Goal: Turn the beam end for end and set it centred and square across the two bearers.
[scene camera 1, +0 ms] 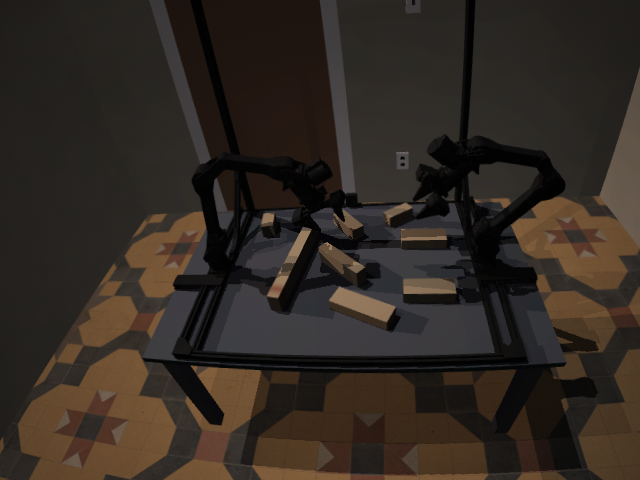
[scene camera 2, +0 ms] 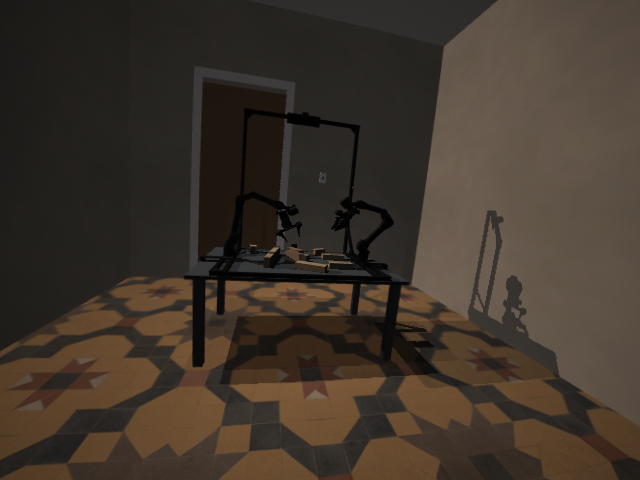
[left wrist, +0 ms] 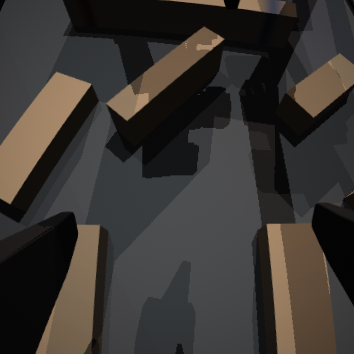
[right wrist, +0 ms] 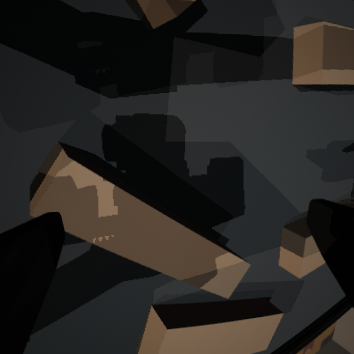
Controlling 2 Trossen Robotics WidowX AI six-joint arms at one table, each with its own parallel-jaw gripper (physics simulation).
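Where they show: left gripper, fingertip midpoint: (scene camera 1: 414, 209) (scene camera 2: 333, 229) (left wrist: 196, 219); right gripper, fingertip midpoint: (scene camera 1: 332, 226) (scene camera 2: 293, 239) (left wrist: 225, 1) (right wrist: 187, 217); left arm's base, link origin: (scene camera 1: 484, 259) (scene camera 2: 362, 261); right arm's base, link origin: (scene camera 1: 219, 266) (scene camera 2: 228, 255).
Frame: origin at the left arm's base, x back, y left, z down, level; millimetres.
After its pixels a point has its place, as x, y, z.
Note:
The long beam (scene camera 1: 295, 266) @[-623, 40, -32] (scene camera 2: 271, 257) @[-644, 150, -36] (left wrist: 175, 25) @[-615, 0, 3] lies slanting on the table left of the middle, with a reddish patch near its front end in scene camera 1. Two shorter parallel blocks, apparently the bearers, lie at the right: the rear bearer (scene camera 1: 423, 240) @[-196, -90, -16] (left wrist: 302, 280) @[-209, -123, -19] and the front bearer (scene camera 1: 429, 291) @[-201, 149, -19] (left wrist: 80, 280) @[-218, 110, -19]. My left gripper (scene camera 1: 415, 209) @[-239, 1, -214] (scene camera 2: 333, 227) @[-239, 1, -214] (left wrist: 196, 219) @[-239, 1, -214] is open and empty above the table at the back right. My right gripper (scene camera 1: 330, 224) @[-499, -53, -121] (scene camera 2: 292, 238) @[-499, -53, -121] (right wrist: 187, 217) @[-499, -53, -121] is open and empty above the back middle.
A middle block (scene camera 1: 342, 262) @[-467, 38, -44] (left wrist: 165, 75) @[-460, 17, -44] lies right of the beam. A front block (scene camera 1: 362, 305) @[-400, 198, -19] (left wrist: 42, 140) @[-386, 176, -19], a back-middle block (scene camera 1: 351, 225) @[-448, -174, -28] (left wrist: 320, 90) @[-448, -194, -28], a back-right block (scene camera 1: 398, 213) @[-274, -241, -25] and a small block (scene camera 1: 268, 222) @[-769, -210, -31] surround it. Black rails (scene camera 1: 336, 356) @[-466, 363, -2] edge the table.

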